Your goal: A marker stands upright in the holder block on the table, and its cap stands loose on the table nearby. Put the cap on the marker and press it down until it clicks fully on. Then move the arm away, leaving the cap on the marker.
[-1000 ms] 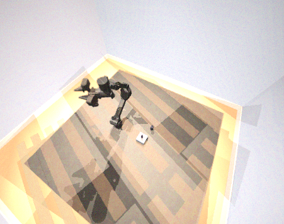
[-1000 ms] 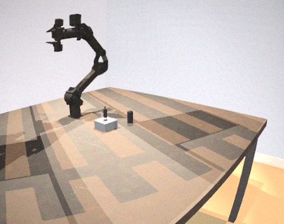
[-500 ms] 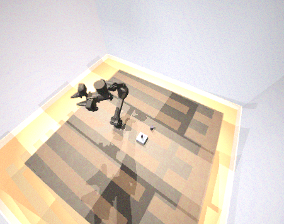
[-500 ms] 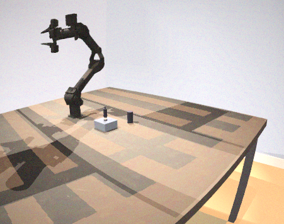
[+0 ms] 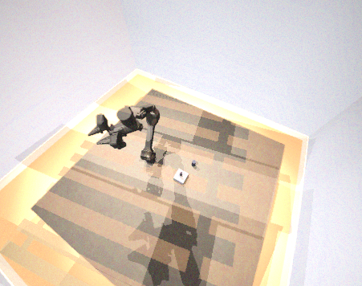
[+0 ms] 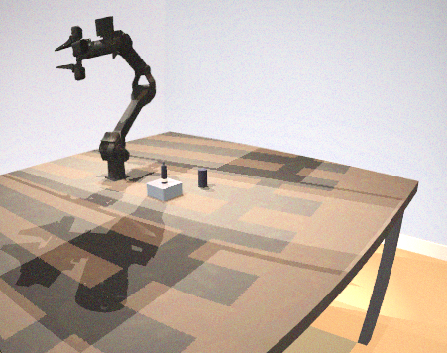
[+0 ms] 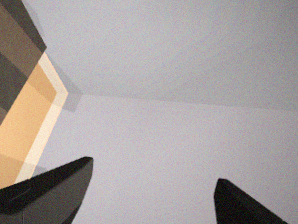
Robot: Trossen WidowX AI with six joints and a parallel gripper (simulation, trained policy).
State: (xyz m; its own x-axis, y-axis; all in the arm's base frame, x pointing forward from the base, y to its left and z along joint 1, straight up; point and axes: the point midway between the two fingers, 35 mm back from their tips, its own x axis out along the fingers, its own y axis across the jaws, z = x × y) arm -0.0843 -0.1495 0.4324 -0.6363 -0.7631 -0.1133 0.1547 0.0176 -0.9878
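Right now the dark cap is 39 cm ahead of my gripper tip, 30 cm to the left of it and 40 cm below it. Also, from my gripper tip: holder block: 36 cm ahead, 18 cm to the left, 41 cm below.
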